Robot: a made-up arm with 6 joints.
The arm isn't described. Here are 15 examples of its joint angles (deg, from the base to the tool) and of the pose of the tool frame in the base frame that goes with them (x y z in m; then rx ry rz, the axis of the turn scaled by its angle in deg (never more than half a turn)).
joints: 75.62 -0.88 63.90 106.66 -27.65 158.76
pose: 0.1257 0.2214 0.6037 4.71 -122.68 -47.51
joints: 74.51 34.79 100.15 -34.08 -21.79 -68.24
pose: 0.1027 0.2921 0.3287 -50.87 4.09 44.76
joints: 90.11 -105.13 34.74 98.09 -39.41 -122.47
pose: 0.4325 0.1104 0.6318 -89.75 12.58 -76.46
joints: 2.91 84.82 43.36 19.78 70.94 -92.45
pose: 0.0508 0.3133 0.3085 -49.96 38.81 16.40
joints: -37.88 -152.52 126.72 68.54 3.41 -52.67
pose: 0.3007 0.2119 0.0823 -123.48 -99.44 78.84
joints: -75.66 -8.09 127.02 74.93 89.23 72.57
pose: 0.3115 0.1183 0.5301 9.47 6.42 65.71
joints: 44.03 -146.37 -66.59 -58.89 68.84 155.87
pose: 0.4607 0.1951 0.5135 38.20 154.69 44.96
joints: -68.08 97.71 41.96 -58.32 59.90 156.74
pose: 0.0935 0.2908 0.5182 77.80 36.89 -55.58
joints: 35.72 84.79 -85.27 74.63 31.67 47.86
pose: 0.1292 0.2644 0.2321 39.61 -90.45 -135.18
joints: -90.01 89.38 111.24 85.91 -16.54 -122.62
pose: -0.0177 0.0780 0.5887 -82.01 45.05 -149.37
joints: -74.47 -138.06 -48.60 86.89 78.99 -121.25
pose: 0.2176 0.4551 0.2224 -20.71 92.26 -48.34
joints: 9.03 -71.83 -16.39 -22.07 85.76 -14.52
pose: 0.3467 0.1725 0.5555 -67.32 -12.01 158.02
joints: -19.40 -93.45 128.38 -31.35 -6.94 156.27
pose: 0.4231 0.2253 0.3425 -30.02 -36.42 91.63
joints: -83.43 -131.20 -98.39 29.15 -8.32 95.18
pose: 0.1900 0.4182 0.2243 -62.52 18.49 150.41
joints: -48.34 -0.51 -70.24 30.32 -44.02 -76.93
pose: 0.3441 0.2408 0.6921 1.91 -26.41 -43.84
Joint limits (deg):
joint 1: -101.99..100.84
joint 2: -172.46..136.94
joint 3: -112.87..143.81
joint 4: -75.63..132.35
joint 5: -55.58..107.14
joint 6: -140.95..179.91
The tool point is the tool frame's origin. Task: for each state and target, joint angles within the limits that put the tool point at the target. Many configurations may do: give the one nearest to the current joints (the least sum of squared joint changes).
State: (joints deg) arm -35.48 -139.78 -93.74 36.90 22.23 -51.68
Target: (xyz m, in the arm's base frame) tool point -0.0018 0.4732 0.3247
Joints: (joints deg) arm -85.89 -168.71 -92.33 30.91 32.80 -38.74
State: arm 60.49 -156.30 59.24 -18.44 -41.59 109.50
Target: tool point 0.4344 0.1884 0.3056
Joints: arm 30.16 -172.46 96.51 -43.04 -13.45 118.56
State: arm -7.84 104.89 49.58 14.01 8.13 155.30
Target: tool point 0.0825 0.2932 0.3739
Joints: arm 2.70 78.44 66.59 -4.18 33.47 146.42
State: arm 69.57 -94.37 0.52 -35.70 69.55 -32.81
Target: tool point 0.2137 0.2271 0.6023
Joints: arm 58.72 -62.34 -23.08 -43.12 60.71 -30.17
